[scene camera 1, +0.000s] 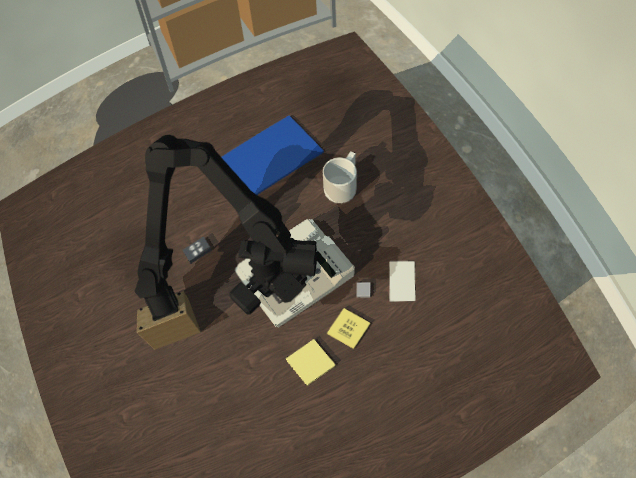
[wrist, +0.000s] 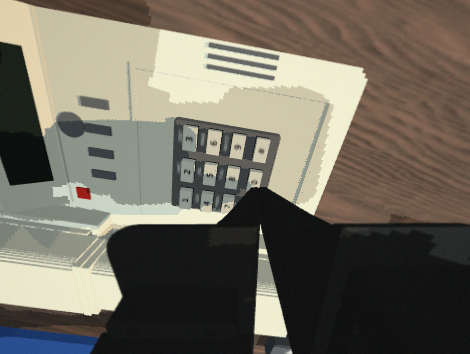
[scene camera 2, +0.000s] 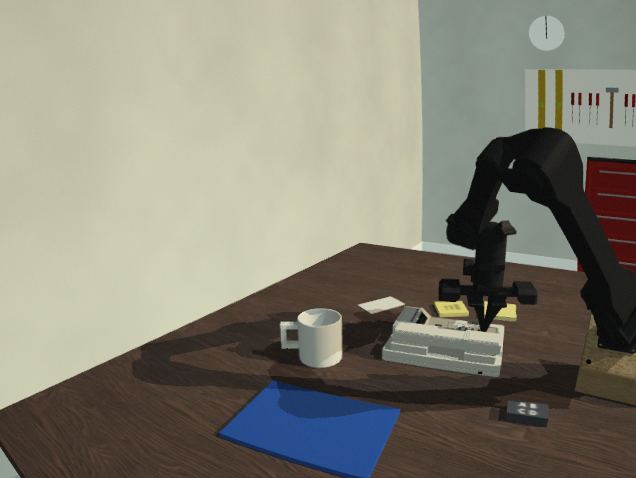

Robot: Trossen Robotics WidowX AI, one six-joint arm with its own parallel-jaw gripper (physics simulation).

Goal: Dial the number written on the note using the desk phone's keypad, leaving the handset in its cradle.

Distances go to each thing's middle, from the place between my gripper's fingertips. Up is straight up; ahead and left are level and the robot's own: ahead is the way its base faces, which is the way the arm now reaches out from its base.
Right now the keypad (wrist: 200, 156) is 2 cm ahead of my hand and 1 cm below it. From my hand the other things lie so: white card (scene camera 1: 402, 273): 28 cm ahead, 10 cm to the right, 3 cm below; then handset (scene camera 2: 475, 342): 5 cm ahead, 8 cm to the left, 1 cm above; then desk phone (scene camera 2: 457, 360): 6 cm ahead, 3 cm to the left, 1 cm below.
